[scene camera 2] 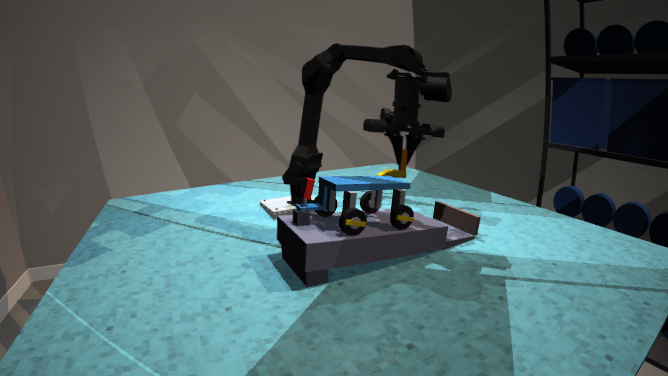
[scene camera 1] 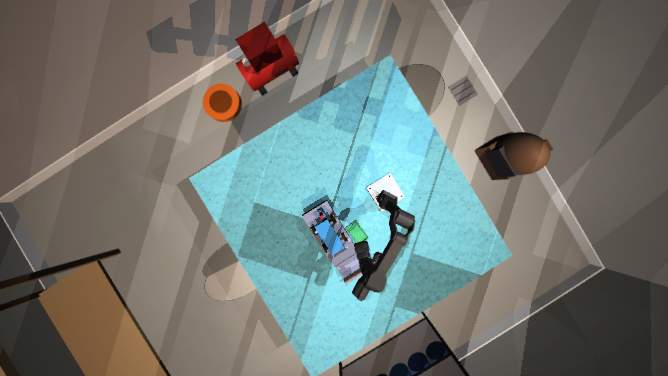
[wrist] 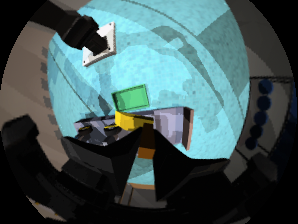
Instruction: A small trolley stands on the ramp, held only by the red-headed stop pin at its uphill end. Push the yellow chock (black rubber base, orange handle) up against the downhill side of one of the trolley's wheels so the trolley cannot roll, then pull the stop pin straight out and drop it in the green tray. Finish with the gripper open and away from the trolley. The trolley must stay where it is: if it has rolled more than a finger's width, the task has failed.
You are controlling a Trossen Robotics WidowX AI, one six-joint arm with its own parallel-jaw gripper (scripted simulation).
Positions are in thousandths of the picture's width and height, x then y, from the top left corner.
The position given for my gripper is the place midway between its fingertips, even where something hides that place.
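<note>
There's a yellow chock held in my gripper (scene camera 2: 603, 438), (wrist: 495, 583). I can see a brown stop board (scene camera 2: 686, 581) as well. And there's a grey ramp (scene camera 2: 483, 653), (scene camera 1: 466, 578), (wrist: 331, 556), which shows in those views.
</note>
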